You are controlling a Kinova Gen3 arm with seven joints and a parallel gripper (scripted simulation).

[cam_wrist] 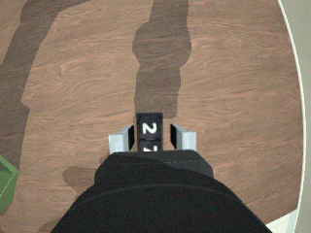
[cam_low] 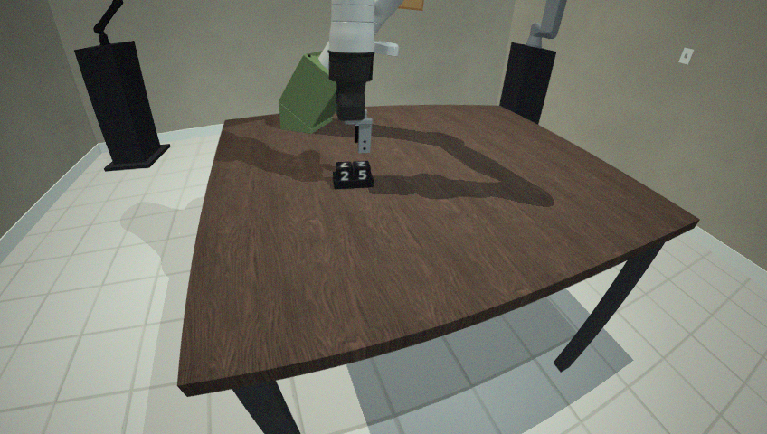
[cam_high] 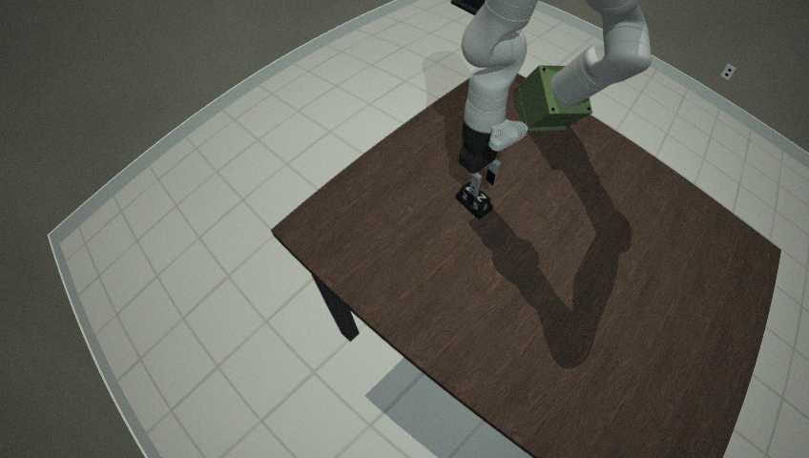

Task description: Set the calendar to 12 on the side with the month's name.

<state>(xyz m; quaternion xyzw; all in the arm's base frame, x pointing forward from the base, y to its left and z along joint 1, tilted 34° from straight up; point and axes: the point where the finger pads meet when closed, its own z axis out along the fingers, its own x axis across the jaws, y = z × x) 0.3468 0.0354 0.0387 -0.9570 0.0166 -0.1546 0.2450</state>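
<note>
The black tray is 9 cm below my hand and 2 cm to the right of it.
</note>
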